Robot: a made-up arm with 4 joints. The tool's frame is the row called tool.
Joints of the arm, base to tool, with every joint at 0 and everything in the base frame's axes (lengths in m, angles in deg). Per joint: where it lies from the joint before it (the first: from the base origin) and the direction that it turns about. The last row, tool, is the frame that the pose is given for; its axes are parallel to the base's.
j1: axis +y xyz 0 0 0.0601
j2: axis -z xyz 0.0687 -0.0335 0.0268
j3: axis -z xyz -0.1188 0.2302 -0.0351
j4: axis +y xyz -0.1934 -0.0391 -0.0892
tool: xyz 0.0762 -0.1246 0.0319
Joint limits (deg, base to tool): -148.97..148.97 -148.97..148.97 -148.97..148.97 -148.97..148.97
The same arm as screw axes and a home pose.
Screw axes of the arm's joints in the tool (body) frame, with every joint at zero. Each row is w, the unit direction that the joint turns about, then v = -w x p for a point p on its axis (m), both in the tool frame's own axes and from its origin. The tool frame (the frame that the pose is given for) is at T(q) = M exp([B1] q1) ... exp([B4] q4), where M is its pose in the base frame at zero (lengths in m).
B1 = (0, 1, 0, -0.0656, 0, 0.1673)
B2 = (0, 0, -1, 0.0665, 0.236, 0)
B3 = (0, 0, -1, -0.1637, 0.1172, 0)
B4 = (0, 1, 0, 0.0319, 0, -0.0762)
M: xyz -0.1673 0.033 -0.0055 (m) quaternion w x y z 1 0 0 0
Joint limits (deg, base to tool): -148.97..148.97 -148.97..148.97 -148.97..148.97 -148.97..148.97

